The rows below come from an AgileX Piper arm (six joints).
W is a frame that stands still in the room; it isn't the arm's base.
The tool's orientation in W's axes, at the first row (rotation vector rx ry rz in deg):
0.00 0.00 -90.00
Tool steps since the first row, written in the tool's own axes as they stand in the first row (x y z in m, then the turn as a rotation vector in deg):
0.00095 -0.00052 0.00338 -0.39 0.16 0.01
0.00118 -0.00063 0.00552 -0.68 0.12 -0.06
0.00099 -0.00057 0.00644 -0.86 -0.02 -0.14
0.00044 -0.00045 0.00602 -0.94 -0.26 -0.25
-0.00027 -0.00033 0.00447 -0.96 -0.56 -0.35
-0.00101 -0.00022 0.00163 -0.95 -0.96 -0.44
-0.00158 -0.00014 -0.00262 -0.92 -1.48 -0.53
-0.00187 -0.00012 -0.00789 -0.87 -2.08 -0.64
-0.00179 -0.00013 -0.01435 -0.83 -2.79 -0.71
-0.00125 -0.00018 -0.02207 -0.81 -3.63 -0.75
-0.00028 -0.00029 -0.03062 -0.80 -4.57 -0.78
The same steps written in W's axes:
-0.00052 -0.00095 0.00338 0.16 0.39 0.01
-0.00063 -0.00118 0.00552 0.12 0.68 -0.06
-0.00057 -0.00099 0.00644 -0.02 0.86 -0.14
-0.00045 -0.00044 0.00602 -0.26 0.94 -0.25
-0.00033 0.00027 0.00447 -0.56 0.96 -0.35
-0.00022 0.00101 0.00163 -0.96 0.95 -0.44
-0.00014 0.00158 -0.00262 -1.48 0.92 -0.53
-0.00012 0.00187 -0.00789 -2.08 0.87 -0.64
-0.00013 0.00179 -0.01435 -2.79 0.83 -0.71
-0.00018 0.00125 -0.02207 -3.63 0.81 -0.75
-0.00029 0.00028 -0.03062 -4.57 0.80 -0.78

